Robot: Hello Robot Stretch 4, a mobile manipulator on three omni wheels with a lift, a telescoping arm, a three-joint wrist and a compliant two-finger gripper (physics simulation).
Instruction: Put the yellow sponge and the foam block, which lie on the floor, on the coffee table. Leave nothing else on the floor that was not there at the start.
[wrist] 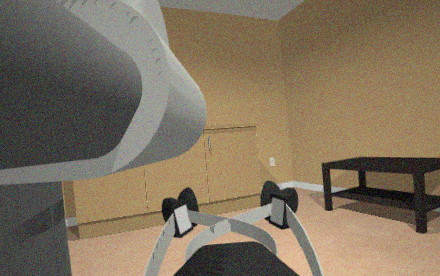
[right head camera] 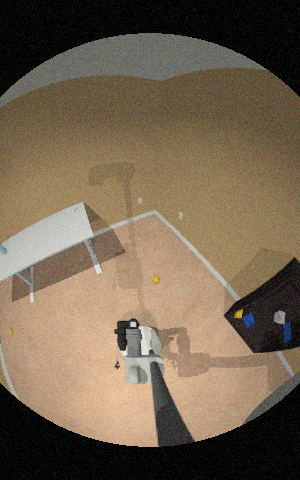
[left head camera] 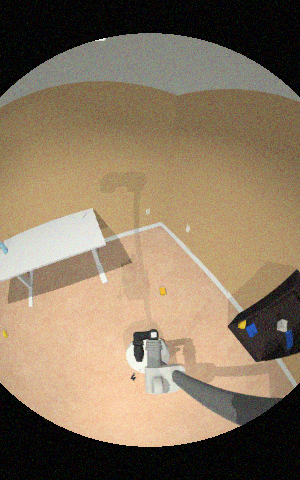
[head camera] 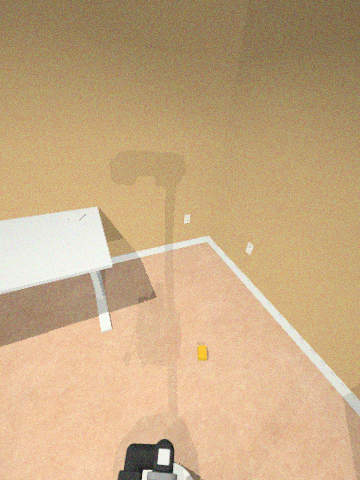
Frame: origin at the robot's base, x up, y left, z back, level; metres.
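Where they show: gripper, fingertip midpoint: (wrist: 229, 200) (right head camera: 124, 369) (left head camera: 140, 380).
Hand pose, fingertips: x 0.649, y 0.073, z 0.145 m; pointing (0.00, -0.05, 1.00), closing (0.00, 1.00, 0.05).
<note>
After its pixels a point has its place.
A yellow-orange block (head camera: 202, 353) {y -0.215, x 0.017, z -0.770 m} (left head camera: 163, 291) {y -0.227, x 0.018, z -0.764 m} (right head camera: 156, 280) {y -0.225, x 0.017, z -0.758 m} lies on the floor between the robot and the room corner. A smaller yellow thing (left head camera: 5, 334) {y 2.017, x 0.008, z 0.328 m} (right head camera: 11, 331) {y 2.014, x 0.002, z 0.326 m} lies on the floor at the far left of both side head views. I cannot tell which is the sponge and which is the foam block. A low dark table (wrist: 380, 163) {y 1.186, x 0.422, z 2.026 m}, which looks like the coffee table, stands at the right in the wrist view. My gripper (wrist: 229, 200) {y 0.073, x 0.649, z 0.145 m} (left head camera: 133, 376) (right head camera: 117, 365) is open and empty, beside the robot's base and away from both yellow things.
A white table (head camera: 50, 245) {y 0.846, x 0.692, z -1.041 m} (left head camera: 55, 240) {y 0.983, x 0.693, z -0.931 m} (right head camera: 50, 232) {y 0.983, x 0.692, z -0.995 m} stands at the left, with a blue bottle (left head camera: 3, 247) {y 1.749, x 0.777, z -0.683 m} (right head camera: 3, 249) {y 1.748, x 0.754, z -0.690 m} on it. A dark shelf unit (left head camera: 250, 345) {y -1.274, x 0.073, z 0.218 m} (right head camera: 247, 339) {y -1.268, x 0.065, z 0.264 m} holding yellow, blue and white things is at the right. A wooden cabinet (wrist: 232, 165) {y -0.013, x 0.457, z 2.629 m} stands along a wall.
</note>
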